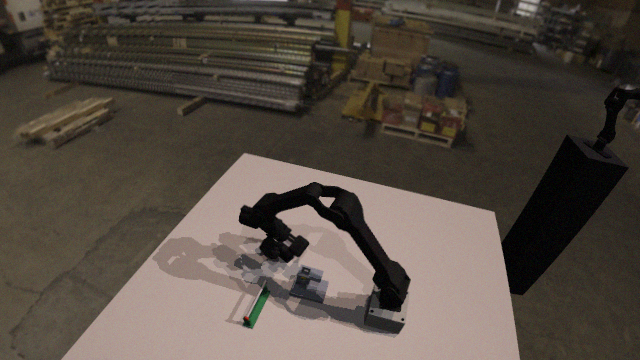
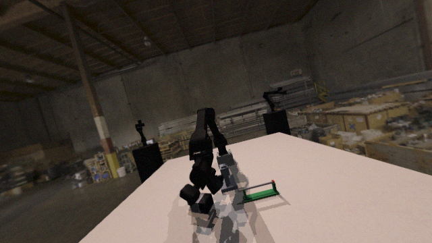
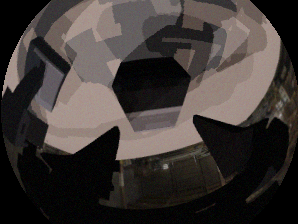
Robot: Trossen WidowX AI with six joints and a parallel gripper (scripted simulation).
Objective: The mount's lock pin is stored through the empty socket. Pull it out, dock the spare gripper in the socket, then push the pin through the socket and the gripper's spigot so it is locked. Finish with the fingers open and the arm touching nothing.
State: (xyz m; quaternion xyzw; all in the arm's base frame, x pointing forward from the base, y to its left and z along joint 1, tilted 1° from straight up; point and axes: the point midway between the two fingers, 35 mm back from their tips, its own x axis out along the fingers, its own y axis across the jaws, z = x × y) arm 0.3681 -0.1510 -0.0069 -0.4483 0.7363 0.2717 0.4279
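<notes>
My gripper tip is now 30 mm above the spare gripper. Round my gripper tip: green cradle (260 mm to the left, 30 mm ahead, 20 mm below); then grey mount (150 mm to the left, 100 mm behind).
</notes>
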